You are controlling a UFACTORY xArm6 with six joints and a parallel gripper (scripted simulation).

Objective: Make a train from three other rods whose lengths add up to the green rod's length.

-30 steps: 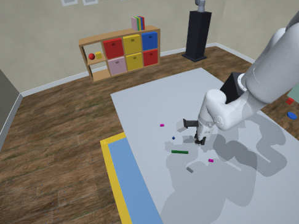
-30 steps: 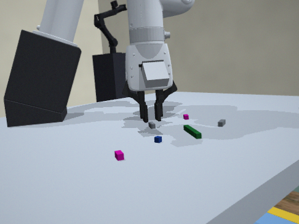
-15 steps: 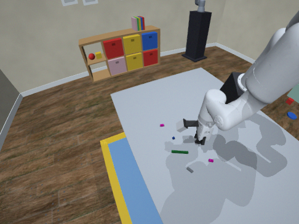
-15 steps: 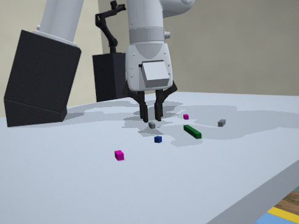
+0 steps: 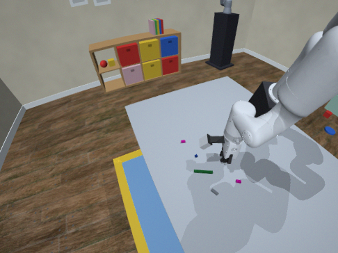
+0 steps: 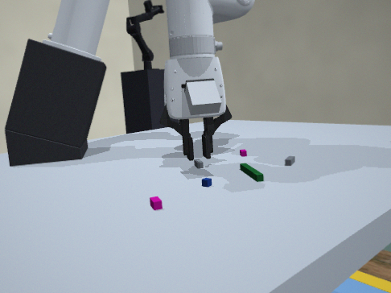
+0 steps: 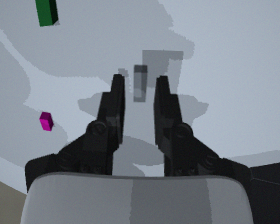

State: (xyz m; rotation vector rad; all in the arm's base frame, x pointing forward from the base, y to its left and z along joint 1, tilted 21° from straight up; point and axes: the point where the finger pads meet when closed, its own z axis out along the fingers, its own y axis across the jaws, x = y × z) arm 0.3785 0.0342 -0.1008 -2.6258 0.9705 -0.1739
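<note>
Now: hand 11 cm short of the green rod, 1 cm to the left of it and 3 cm above it. From my hand the other things lie so: blue rod: 9 cm ahead, 9 cm to the right, 3 cm below.
</note>
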